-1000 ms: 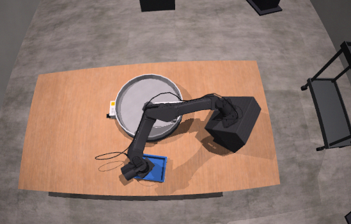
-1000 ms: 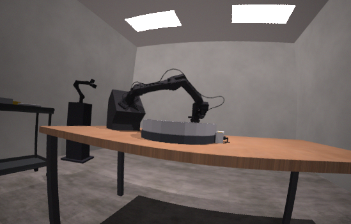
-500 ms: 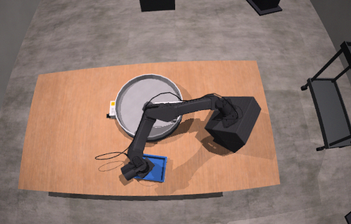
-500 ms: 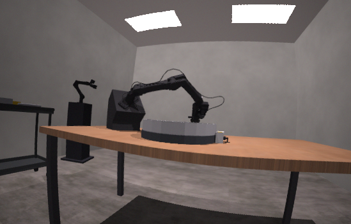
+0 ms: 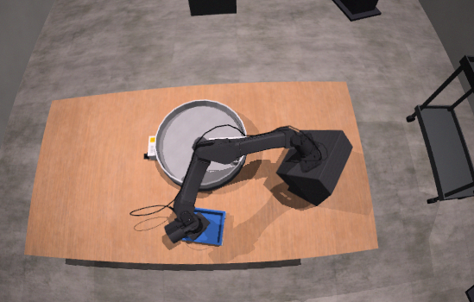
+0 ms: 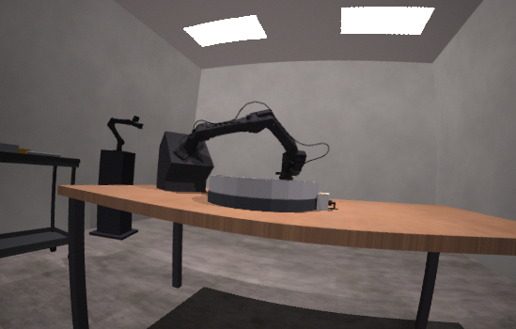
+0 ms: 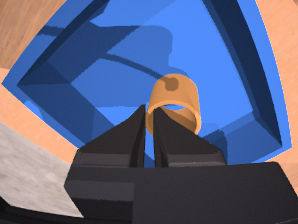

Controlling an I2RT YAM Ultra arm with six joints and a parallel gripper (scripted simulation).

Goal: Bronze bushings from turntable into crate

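Right now my hand is 1 cm past the blue crate, 1 cm to the left of it and 2 cm above it. The rest, counted from my hand: round grey turntable (14 cm behind, 36 cm to the right, 1 cm above).
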